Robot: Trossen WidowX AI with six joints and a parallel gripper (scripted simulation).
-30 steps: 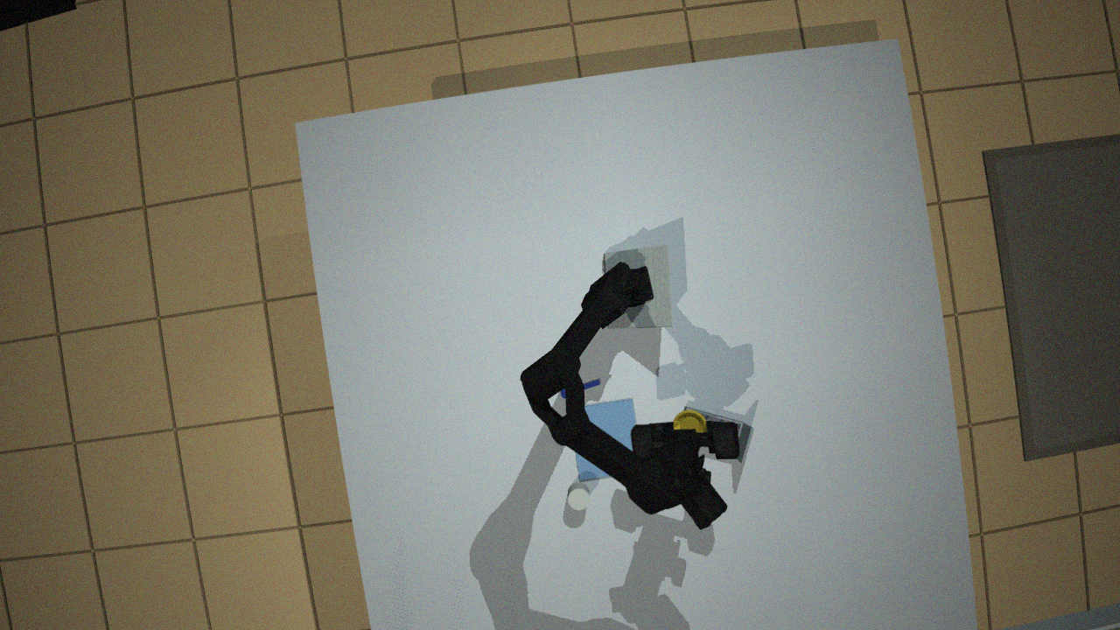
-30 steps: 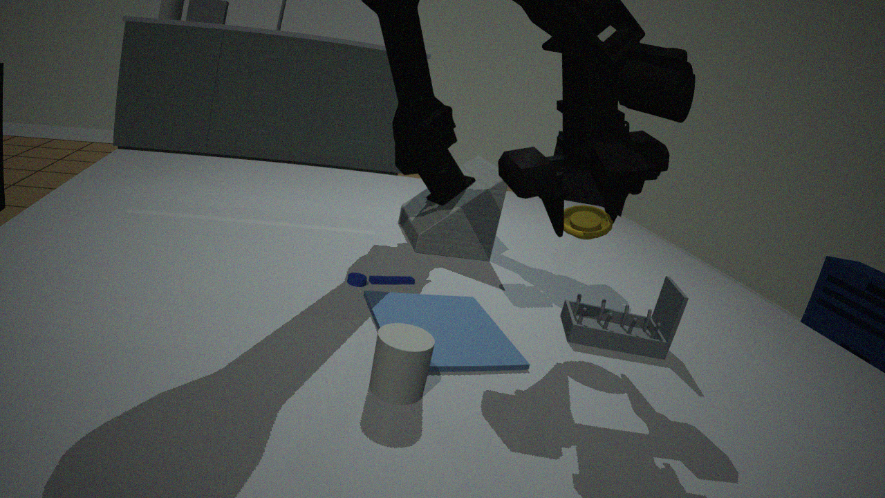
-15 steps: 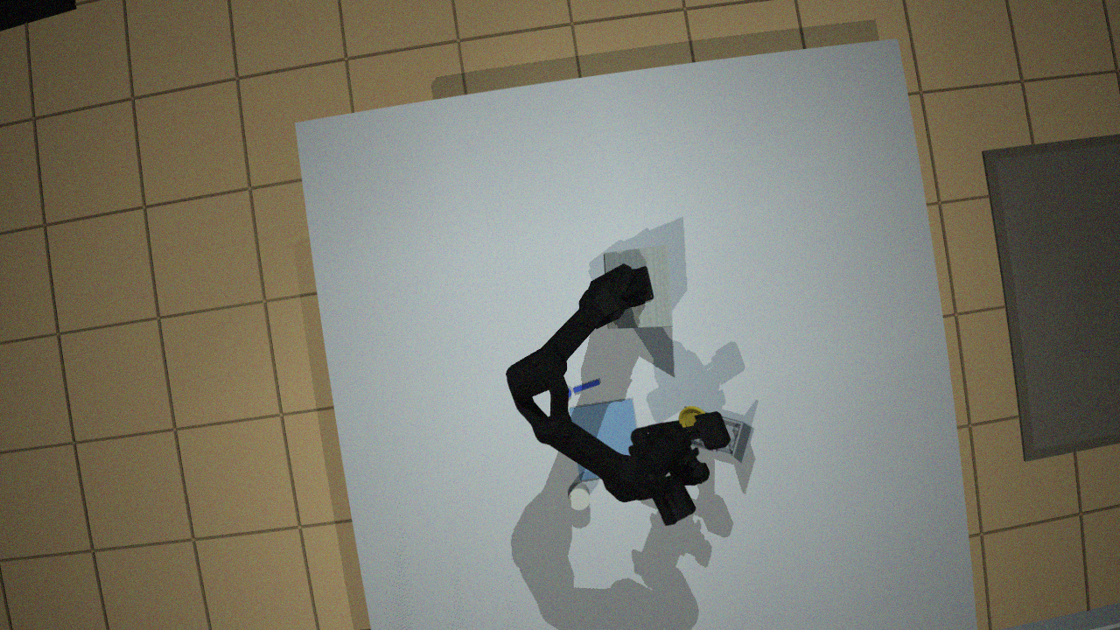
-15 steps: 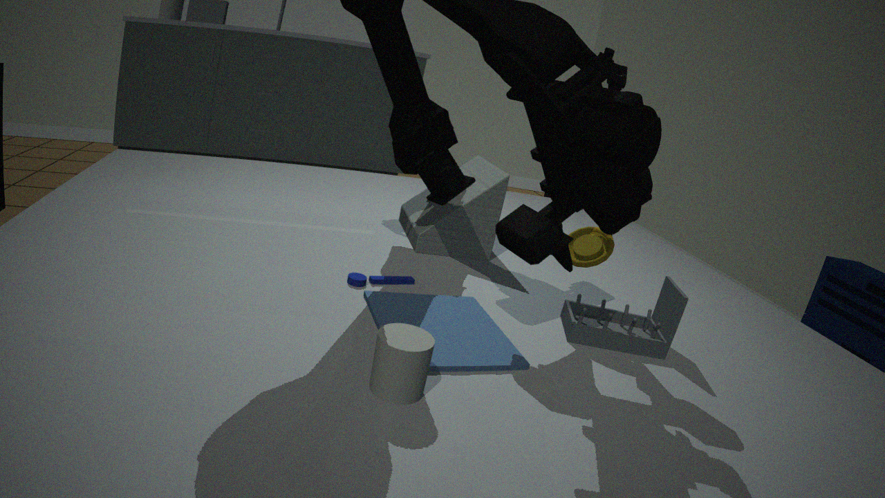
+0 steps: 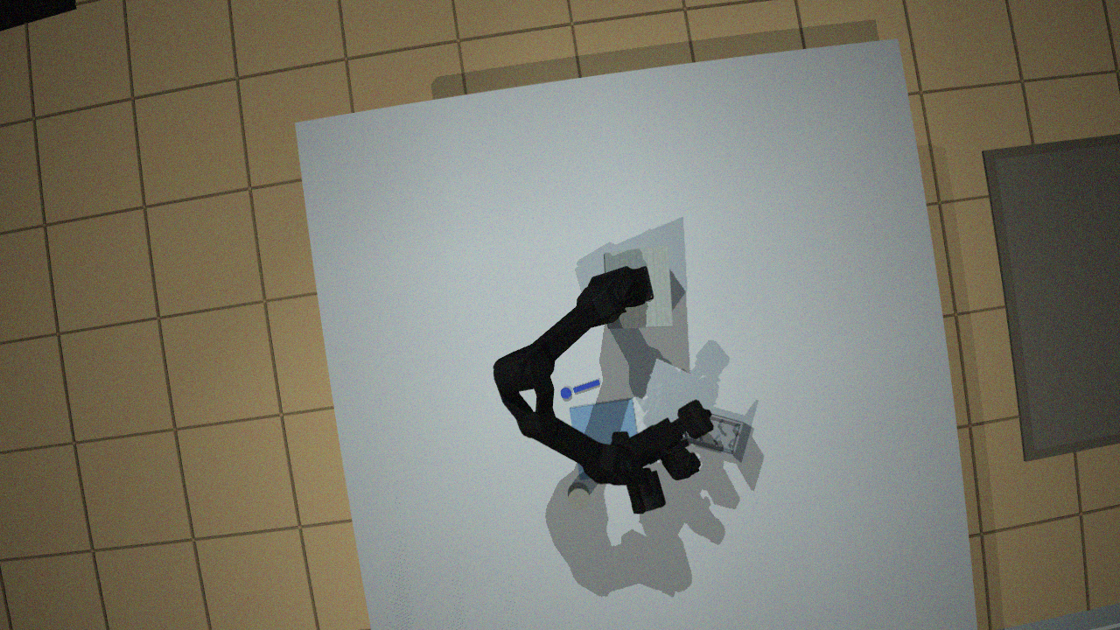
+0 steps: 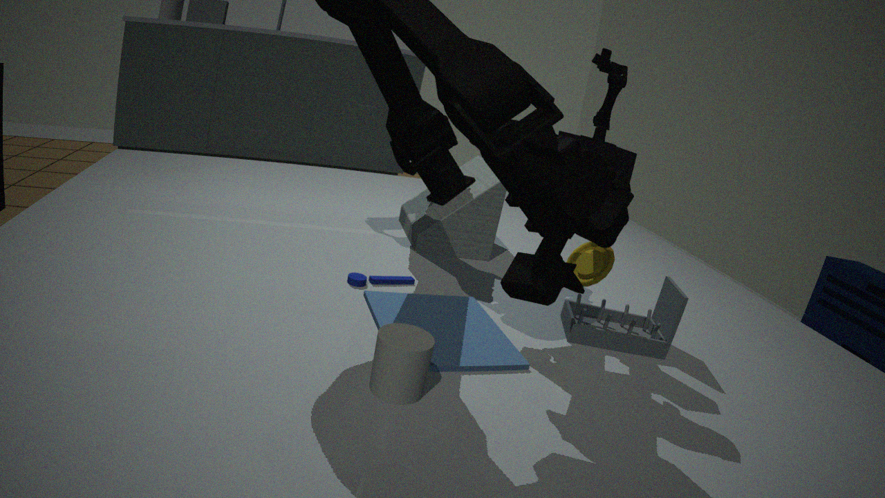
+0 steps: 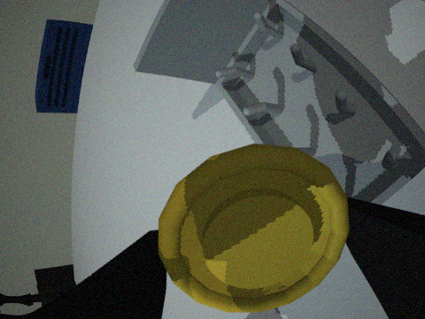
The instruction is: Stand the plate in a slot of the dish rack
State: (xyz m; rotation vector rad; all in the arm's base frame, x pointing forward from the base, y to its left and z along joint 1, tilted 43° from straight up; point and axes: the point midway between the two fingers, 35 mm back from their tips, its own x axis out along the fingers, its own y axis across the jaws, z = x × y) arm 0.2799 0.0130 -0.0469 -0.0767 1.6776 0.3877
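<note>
My gripper tip is 50 mm above the grey dish rack, 40 mm short of it and 30 mm to the right of it. The rest, counted from my gripper tip: yellow plate 10 mm to the right; blue spoon 220 mm to the right, 100 mm behind, 70 mm below; light blue mat 190 mm to the right, 70 mm below, 20 mm ahead.
</note>
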